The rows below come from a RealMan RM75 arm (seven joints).
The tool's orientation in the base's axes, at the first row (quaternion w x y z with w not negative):
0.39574, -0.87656, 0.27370, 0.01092
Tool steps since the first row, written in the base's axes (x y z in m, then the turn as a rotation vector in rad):
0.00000, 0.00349, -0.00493, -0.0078, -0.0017, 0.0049
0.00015, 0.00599, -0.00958, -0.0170, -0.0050, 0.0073
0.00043, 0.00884, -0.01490, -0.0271, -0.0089, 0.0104
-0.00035, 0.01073, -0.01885, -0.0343, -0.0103, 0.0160
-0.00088, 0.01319, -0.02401, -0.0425, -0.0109, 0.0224
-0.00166, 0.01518, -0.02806, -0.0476, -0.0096, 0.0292
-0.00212, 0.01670, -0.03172, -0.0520, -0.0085, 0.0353
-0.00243, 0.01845, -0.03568, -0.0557, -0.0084, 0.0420
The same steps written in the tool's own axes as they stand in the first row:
-0.00048, 0.00152, 0.00583, -0.0070, 0.0014, -0.0061
-0.00044, 0.00330, 0.01080, -0.0138, 0.0060, -0.0119
-0.00029, 0.00529, 0.01650, -0.0213, 0.0109, -0.0187
-0.00091, 0.00737, 0.02038, -0.0281, 0.0113, -0.0250
-0.00130, 0.00986, 0.02554, -0.0363, 0.0112, -0.0314
-0.00195, 0.01196, 0.02956, -0.0428, 0.0083, -0.0362
-0.00219, 0.01389, 0.03304, -0.0485, 0.0057, -0.0405
-0.00235, 0.01582, 0.03693, -0.0533, 0.0028, -0.0457

